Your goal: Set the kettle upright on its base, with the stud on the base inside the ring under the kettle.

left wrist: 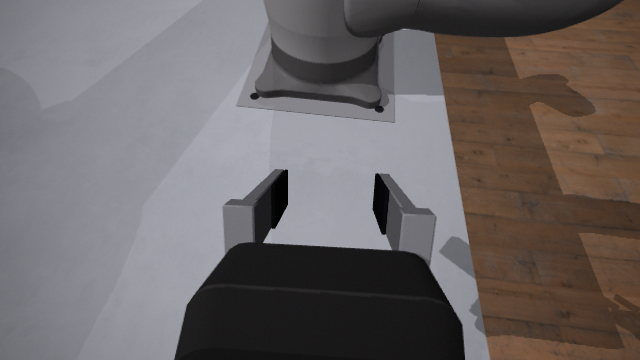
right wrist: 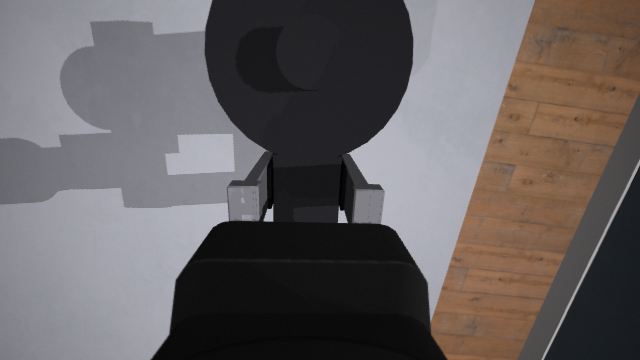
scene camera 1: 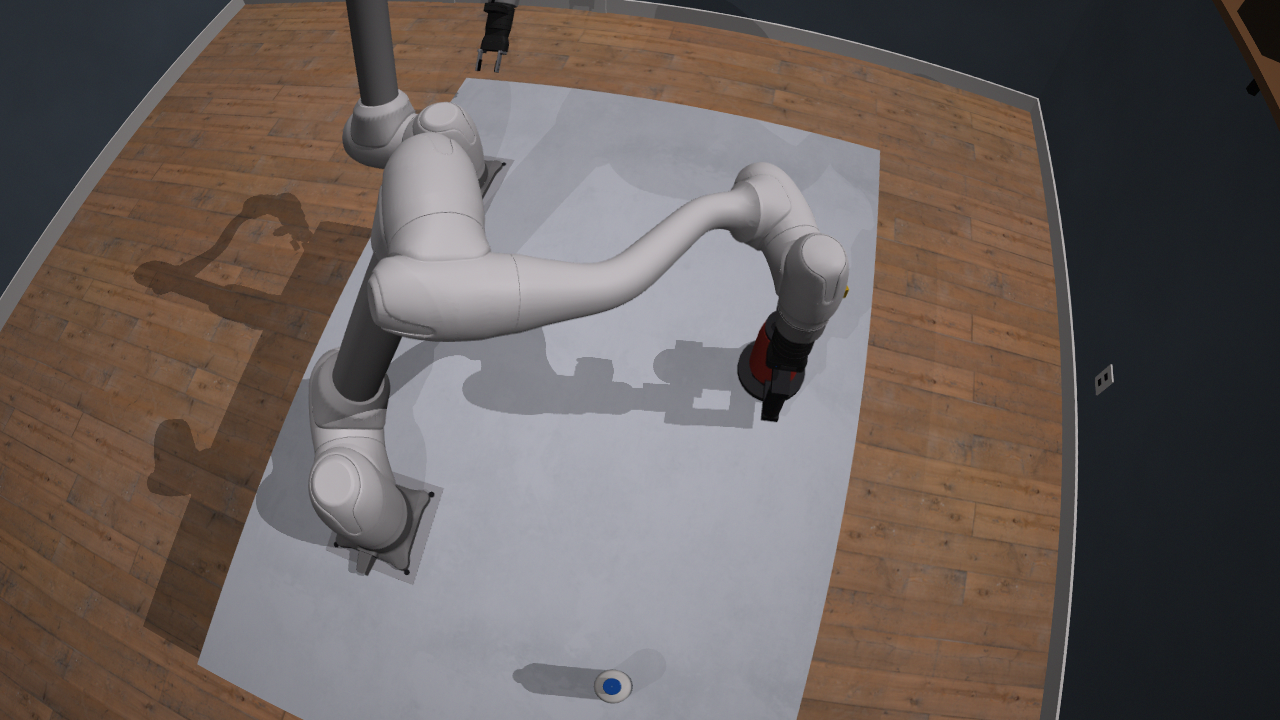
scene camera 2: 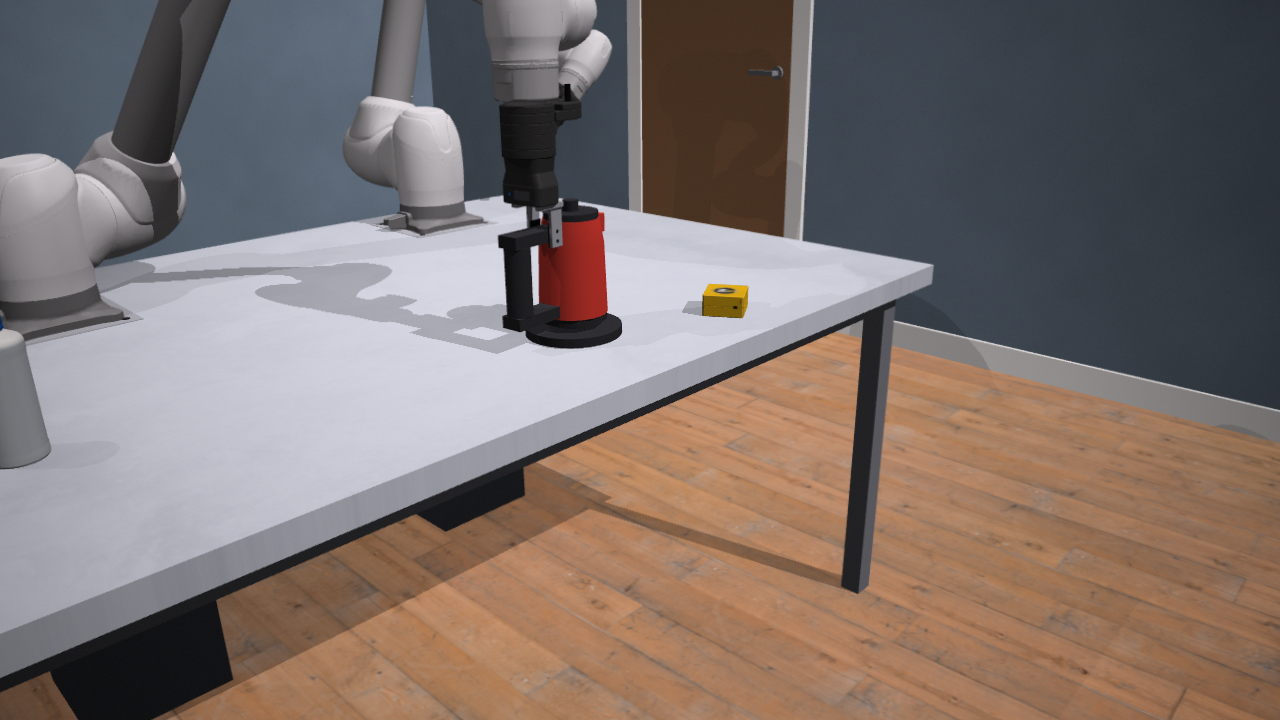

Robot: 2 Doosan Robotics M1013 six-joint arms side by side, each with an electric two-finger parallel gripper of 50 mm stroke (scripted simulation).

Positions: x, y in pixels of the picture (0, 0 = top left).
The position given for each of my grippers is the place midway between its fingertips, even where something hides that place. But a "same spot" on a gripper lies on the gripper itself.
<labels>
my right gripper: right wrist 307, 170; scene camera 1; scene camera 2; not seen in the left wrist view (out of frame)
round black base: scene camera 1; scene camera 2; not seen in the left wrist view (out of frame); not seen in the right wrist view (hidden by a red kettle)
same spot on my right gripper: (scene camera 1: 780, 357) = (scene camera 2: 509, 169)
same spot on round black base: (scene camera 1: 751, 385) = (scene camera 2: 534, 327)
</labels>
